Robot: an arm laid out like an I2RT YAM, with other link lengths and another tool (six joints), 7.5 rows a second.
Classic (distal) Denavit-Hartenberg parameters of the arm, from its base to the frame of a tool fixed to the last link. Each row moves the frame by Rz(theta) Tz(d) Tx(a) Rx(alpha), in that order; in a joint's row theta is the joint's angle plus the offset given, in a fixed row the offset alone. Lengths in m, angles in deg.
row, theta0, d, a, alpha
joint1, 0, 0.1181, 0.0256, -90
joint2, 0, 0, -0.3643, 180
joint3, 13.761, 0, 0.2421, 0
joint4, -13.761, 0.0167, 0.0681, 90
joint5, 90, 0.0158, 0, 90
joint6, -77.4, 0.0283, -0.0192, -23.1
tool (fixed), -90, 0.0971, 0, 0
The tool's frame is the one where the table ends.
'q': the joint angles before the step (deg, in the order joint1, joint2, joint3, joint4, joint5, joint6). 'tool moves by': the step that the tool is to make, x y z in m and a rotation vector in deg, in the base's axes. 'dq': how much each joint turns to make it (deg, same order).
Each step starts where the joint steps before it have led.
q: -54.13, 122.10, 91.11, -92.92, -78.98, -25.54
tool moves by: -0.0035, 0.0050, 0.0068, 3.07, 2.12, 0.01
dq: 0.01, 0.01, 0.02, -4.01, -0.06, -0.27
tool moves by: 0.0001, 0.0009, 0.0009, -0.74, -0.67, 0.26
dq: 0.11, -0.23, -0.04, -0.16, 0.01, -0.99
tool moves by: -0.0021, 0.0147, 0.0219, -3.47, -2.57, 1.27
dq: 1.19, -4.00, -0.01, 0.01, 0.05, -0.32
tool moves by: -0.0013, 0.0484, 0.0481, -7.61, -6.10, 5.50
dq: 5.37, -9.00, 0.63, -0.02, 0.24, -0.14
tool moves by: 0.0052, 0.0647, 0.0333, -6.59, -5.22, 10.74
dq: 10.25, -6.41, 1.82, 0.01, 1.45, -0.04
